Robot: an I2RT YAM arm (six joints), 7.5 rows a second.
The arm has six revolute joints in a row. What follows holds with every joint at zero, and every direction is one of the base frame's. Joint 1 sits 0.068 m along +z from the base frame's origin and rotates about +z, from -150 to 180 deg. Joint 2 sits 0.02 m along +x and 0.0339 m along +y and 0.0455 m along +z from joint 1 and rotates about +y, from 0 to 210 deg. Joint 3 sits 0.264 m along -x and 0.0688 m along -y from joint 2 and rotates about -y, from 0 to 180 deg. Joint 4 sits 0.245 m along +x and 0.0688 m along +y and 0.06 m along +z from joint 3 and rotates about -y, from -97 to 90 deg. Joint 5 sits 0.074 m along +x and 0.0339 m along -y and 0.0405 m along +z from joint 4 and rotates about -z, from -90 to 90 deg. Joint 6 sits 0.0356 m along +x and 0.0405 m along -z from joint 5 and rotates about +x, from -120 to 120 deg. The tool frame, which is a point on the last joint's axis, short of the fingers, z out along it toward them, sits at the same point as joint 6; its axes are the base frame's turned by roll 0, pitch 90 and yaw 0 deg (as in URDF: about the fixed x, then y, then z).
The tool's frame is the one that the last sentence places.
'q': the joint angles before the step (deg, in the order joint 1, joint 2, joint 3, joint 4, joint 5, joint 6). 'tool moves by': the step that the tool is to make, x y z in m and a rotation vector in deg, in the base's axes. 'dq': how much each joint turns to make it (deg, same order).
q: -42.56 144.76 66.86 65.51 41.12 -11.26
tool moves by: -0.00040 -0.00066 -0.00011 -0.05 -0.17 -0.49
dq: -0.07 0.07 0.11 -0.03 0.39 0.22
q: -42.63 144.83 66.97 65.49 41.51 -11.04
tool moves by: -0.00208 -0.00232 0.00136 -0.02 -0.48 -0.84
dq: -0.38 -0.23 0.02 -0.24 0.38 0.54
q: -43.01 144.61 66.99 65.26 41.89 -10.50
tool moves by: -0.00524 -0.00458 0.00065 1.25 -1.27 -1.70
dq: -0.87 -0.63 -0.06 -2.24 0.40 2.59
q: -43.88 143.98 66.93 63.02 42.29 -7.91
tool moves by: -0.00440 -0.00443 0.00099 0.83 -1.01 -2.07
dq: -0.75 -0.49 0.16 -1.98 0.95 2.17
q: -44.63 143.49 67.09 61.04 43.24 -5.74
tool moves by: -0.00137 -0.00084 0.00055 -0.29 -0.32 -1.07
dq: -0.15 -0.03 -0.02 0.17 0.88 0.36
